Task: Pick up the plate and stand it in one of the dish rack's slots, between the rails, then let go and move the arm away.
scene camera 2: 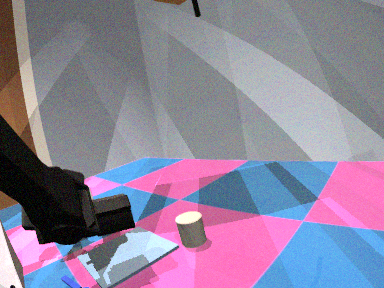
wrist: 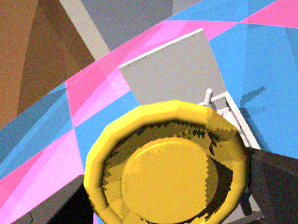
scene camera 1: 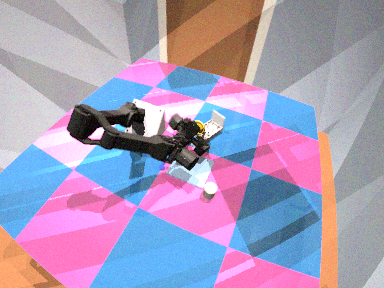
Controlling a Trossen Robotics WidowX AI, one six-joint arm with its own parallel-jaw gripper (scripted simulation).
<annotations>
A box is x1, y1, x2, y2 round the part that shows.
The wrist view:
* my gripper: [11, 147, 297, 223]
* yellow plate: [84, 100, 249, 223], held by my gripper
</annotations>
